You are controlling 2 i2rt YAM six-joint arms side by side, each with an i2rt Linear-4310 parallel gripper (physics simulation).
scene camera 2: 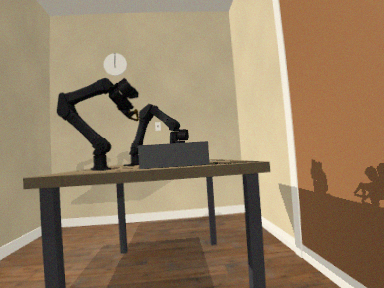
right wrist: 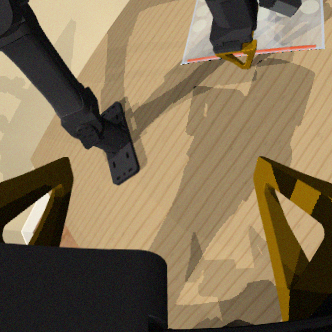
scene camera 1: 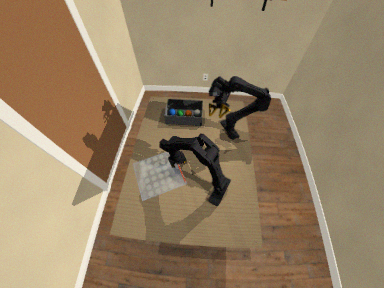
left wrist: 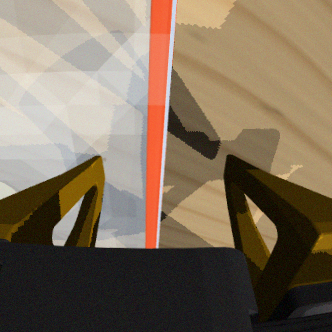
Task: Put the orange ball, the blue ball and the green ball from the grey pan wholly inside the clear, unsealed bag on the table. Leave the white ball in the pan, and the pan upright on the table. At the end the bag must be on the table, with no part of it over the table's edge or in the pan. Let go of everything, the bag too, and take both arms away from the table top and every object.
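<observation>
The clear bag (scene camera 1: 155,180) (left wrist: 45,115) (right wrist: 285,32) lies flat on the table, with an orange-red strip (scene camera 1: 182,173) (left wrist: 156,125) (right wrist: 295,49) along one edge. My left gripper (scene camera 1: 183,163) (left wrist: 163,165) (right wrist: 246,54) is open, its fingers on either side of that strip. It is hidden behind the pan in scene camera 2. My right gripper (scene camera 1: 219,110) (scene camera 2: 134,115) (right wrist: 162,166) is open and empty above the table. The grey pan (scene camera 1: 183,121) (scene camera 2: 173,155) stands upright, holding the blue ball (scene camera 1: 172,112), green ball (scene camera 1: 181,113), orange ball (scene camera 1: 188,113) and white ball (scene camera 1: 197,112).
The table top (scene camera 1: 220,230) (scene camera 2: 75,177) carries both arm bases. The pan is left of my right gripper in scene camera 1, and the bag is nearer the bottom of that picture. The left arm's base (scene camera 1: 220,191) (right wrist: 122,165) stands right of the bag in scene camera 1.
</observation>
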